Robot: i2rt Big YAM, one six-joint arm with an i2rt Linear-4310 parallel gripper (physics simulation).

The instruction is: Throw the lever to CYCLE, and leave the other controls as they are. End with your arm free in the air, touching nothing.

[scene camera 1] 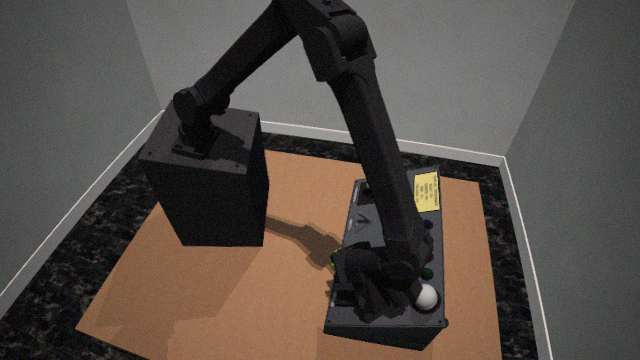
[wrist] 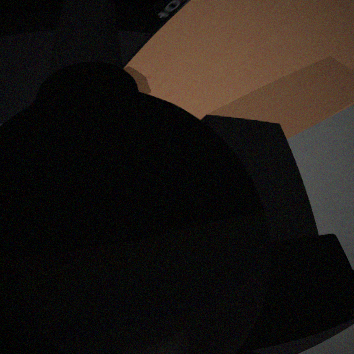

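Where they show: gripper, fingertip midpoint: (scene camera 1: pixel 330 262); arm's base at its link origin: (scene camera 1: pixel 196 141).
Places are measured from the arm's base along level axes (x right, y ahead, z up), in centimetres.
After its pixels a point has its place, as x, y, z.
Note:
The dark control console (scene camera 1: pixel 438 250) @(13.4, 61.7, -16.0) stands on the orange mat. My gripper (scene camera 1: pixel 333 258) @(17.7, 36.0, -19.0) is low over its near-left part; bits of its green fingertips show at the console's left edge. The fingers are shut, with nothing seen between them. In the wrist view a large round black shape (wrist: pixel 125 165), likely the lever's knob, fills the middle and hides the fingertips. It is very close to the gripper; whether they touch cannot be told. The arm hides the lever in the scene view. The CYCLE marking is not readable, and the lever's position cannot be told.
A white dome (scene camera 1: pixel 426 297) @(27.5, 56.9, -12.7), a green button (scene camera 1: pixel 426 273) @(20.3, 58.1, -15.4) and a blue button (scene camera 1: pixel 428 224) @(6.1, 59.8, -15.5) are on the console's right side, close to the wrist. A yellow label (scene camera 1: pixel 426 192) @(-6.7, 60.9, -17.1) is further back. A small switch (scene camera 1: pixel 362 220) @(-0.9, 43.5, -25.3) is left of the forearm. The arm's dark pedestal (scene camera 1: pixel 220 205) @(8.1, 6.2, -14.1) stands at left.

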